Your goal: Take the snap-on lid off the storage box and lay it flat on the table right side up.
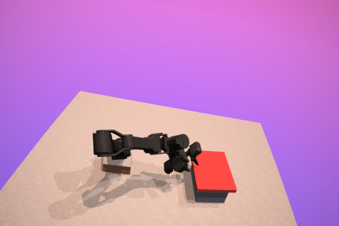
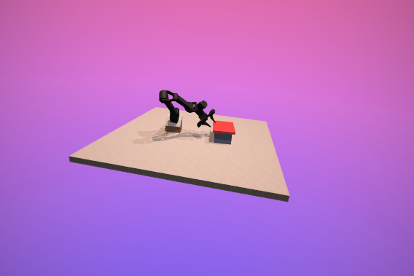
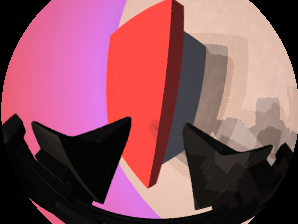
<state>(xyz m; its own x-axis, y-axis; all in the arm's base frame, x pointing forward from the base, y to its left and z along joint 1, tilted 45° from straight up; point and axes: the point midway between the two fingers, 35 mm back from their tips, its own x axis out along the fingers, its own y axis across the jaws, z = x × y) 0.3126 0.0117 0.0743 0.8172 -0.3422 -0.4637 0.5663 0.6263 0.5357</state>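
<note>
The red lid is 8 cm ahead of my gripper tip and 1 cm to the left of it. Round my gripper tip: grey storage box (8 cm ahead, 6 cm below, 1 cm to the left).
</note>
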